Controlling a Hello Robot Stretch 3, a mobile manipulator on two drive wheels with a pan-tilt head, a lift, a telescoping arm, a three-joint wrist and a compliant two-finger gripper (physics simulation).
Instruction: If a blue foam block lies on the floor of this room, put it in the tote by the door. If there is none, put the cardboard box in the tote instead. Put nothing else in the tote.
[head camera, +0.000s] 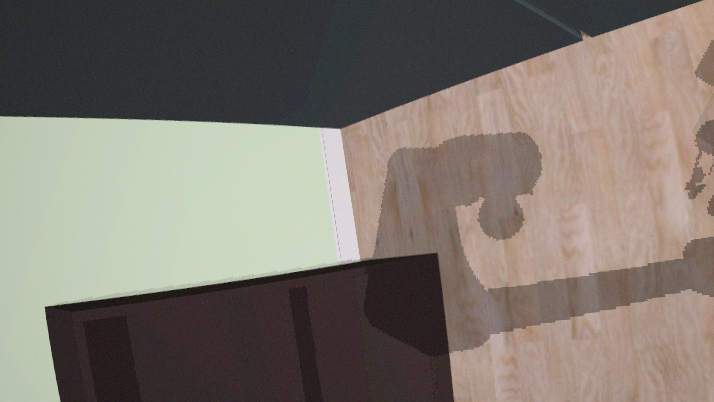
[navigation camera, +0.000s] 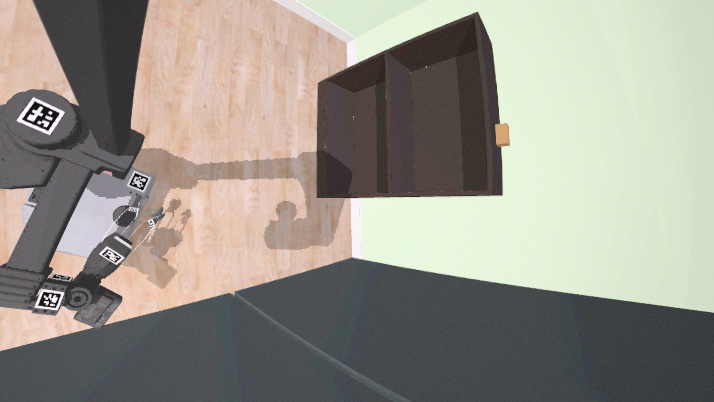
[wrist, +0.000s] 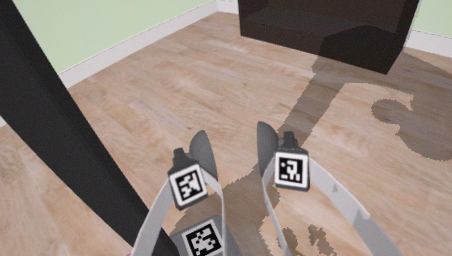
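Seen in the pictures: gripper, fingertip midpoint: (navigation camera: 155, 202) (wrist: 233, 145); robot's base at its link origin: (navigation camera: 124, 213).
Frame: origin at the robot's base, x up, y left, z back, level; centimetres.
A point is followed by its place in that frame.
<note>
My gripper (navigation camera: 141, 216) (wrist: 233, 145) {x 42.6, y 7.3, z -5.5 cm} is open, with bare floor showing between its fingertips in the wrist view. It hangs above the floor beside my base. A small tan box (navigation camera: 502, 135) {x 108.8, y 74.0, z -93.9 cm} rests against the top board of a dark shelf unit in the navigation view; it may be the cardboard box, but I cannot tell for certain. No blue foam block, tote or door shows in these views.
The dark shelf unit (head camera: 444, 370) {x 3.4, y 78.1, z -78.5 cm} (navigation camera: 491, 125) {x 106.0, y 72.6, z -84.3 cm} (wrist: 280, 37) {x 4.6, y 93.7, z -72.1 cm} stands against the pale green wall (head camera: 165, 200) {x 68.0, y 36.5, z -133.6 cm} (navigation camera: 600, 150) {x 148.1, y 75.8, z -116.0 cm}. A large dark grey surface (head camera: 175, 60) {x 82.1, y -0.4, z -105.4 cm} (navigation camera: 450, 340) {x 100.0, y -9.8, z -84.4 cm} lies close by. My mast (wrist: 65, 120) {x 47.1, y 11.7, z 5.1 cm} crosses the wrist view's left side. Robot shadows fall on the wood floor.
</note>
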